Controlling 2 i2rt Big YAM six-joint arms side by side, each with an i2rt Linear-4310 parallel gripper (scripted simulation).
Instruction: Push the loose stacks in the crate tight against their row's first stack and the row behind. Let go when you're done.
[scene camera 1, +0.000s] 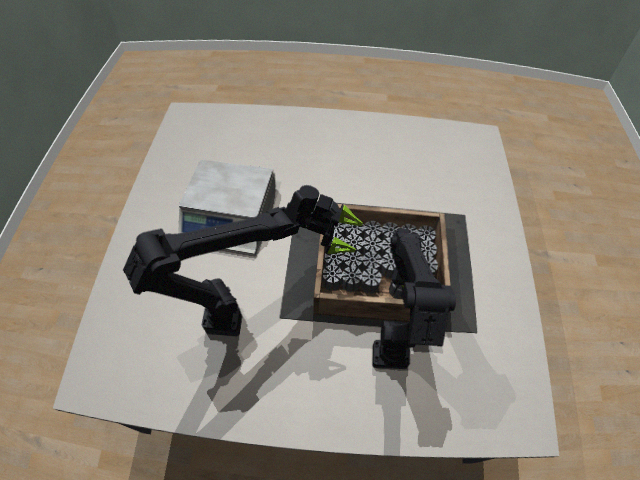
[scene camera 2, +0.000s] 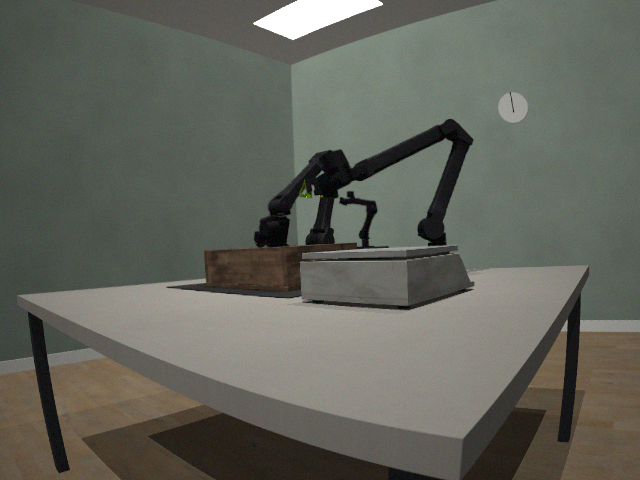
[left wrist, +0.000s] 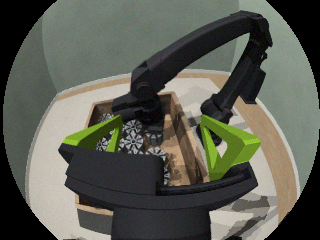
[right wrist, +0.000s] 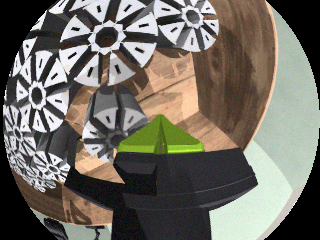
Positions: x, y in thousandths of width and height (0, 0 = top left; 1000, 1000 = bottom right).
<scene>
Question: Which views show the wooden crate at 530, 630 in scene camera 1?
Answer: Scene camera 1, scene camera 2, the left wrist view and the right wrist view: all of them.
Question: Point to a stack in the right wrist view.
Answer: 167, 594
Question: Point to a dark mat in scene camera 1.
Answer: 466, 618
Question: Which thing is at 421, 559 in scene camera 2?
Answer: A wooden crate.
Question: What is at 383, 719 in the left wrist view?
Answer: My left gripper.
</scene>
